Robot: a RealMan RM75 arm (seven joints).
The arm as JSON. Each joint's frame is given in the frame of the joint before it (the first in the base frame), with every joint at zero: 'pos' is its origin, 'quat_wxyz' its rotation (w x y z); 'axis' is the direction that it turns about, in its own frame. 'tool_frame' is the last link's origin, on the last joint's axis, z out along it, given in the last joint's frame.
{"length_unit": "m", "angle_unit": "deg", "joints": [
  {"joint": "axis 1", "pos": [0.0, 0.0, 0.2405], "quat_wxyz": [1.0, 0.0, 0.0, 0.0], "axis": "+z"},
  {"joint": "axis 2", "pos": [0.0, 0.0, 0.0], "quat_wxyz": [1.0, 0.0, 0.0, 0.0], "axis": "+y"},
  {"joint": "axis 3", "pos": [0.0, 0.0, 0.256], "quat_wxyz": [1.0, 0.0, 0.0, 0.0], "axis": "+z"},
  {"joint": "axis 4", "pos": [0.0, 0.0, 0.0], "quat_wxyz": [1.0, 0.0, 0.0, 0.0], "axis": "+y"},
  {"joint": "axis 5", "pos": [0.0, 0.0, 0.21], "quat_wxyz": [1.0, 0.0, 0.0, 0.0], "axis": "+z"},
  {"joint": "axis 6", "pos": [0.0, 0.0, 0.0], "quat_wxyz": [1.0, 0.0, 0.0, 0.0], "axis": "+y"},
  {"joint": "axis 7", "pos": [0.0, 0.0, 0.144], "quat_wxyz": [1.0, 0.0, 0.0, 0.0], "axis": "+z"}
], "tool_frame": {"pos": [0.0, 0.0, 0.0], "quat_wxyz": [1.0, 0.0, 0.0, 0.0]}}
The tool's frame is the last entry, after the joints.
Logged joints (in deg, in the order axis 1, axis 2, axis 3, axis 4, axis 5, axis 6, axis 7), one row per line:
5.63, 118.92, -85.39, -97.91, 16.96, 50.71, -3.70
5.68, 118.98, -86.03, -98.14, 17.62, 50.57, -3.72
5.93, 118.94, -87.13, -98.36, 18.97, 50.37, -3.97
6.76, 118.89, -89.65, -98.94, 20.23, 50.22, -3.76
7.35, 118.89, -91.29, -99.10, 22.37, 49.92, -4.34
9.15, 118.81, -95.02, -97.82, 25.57, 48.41, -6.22
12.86, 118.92, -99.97, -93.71, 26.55, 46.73, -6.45
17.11, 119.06, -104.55, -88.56, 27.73, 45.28, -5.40
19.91, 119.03, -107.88, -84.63, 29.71, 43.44, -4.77
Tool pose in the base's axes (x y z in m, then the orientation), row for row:
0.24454, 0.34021, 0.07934, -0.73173, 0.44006, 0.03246, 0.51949
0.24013, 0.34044, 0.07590, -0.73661, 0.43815, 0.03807, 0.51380
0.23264, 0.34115, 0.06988, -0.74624, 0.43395, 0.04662, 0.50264
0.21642, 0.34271, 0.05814, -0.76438, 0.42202, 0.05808, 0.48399
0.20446, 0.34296, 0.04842, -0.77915, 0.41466, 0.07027, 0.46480
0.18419, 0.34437, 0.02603, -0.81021, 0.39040, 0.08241, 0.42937
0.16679, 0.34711, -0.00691, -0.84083, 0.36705, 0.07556, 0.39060
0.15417, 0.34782, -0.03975, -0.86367, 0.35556, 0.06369, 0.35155
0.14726, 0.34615, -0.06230, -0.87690, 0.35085, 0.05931, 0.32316
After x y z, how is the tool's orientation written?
As a quaternion, x y z w.
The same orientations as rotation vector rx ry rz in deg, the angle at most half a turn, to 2 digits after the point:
-100.54, 60.46, 4.46
-101.46, 60.35, 5.24
-103.28, 60.06, 6.45
-106.66, 58.89, 8.10
-109.65, 58.36, 9.89
-115.86, 55.83, 11.78
-122.41, 53.44, 11.00
-128.08, 52.73, 9.45
-131.85, 52.75, 8.92

